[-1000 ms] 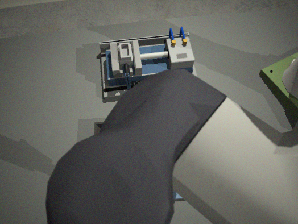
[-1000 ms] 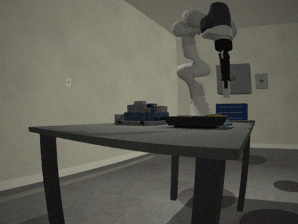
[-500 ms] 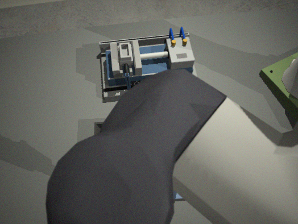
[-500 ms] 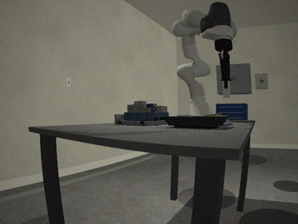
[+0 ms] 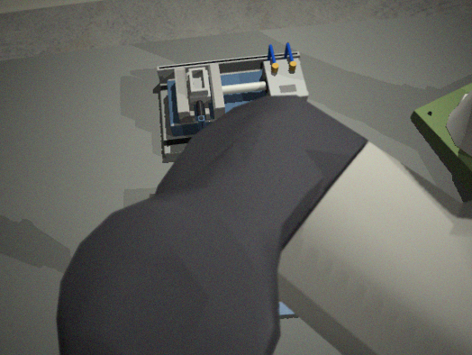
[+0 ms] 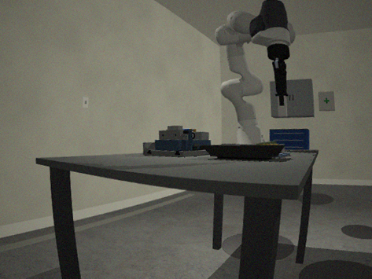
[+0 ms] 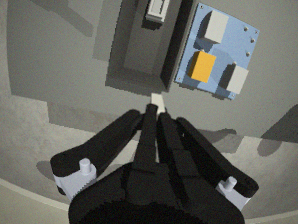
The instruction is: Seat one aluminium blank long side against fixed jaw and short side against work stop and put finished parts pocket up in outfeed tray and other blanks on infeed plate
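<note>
Right now the work stop is 380 mm to the right of my hand and 80 mm below it. From my hand the other things lie so: moving jaw 430 mm to the right, 90 mm below, 30 mm behind; then brass blank 140 mm below, 90 mm behind, 70 mm to the right; then fixed jaw 420 mm to the right, 90 mm below, 40 mm ahead.
</note>
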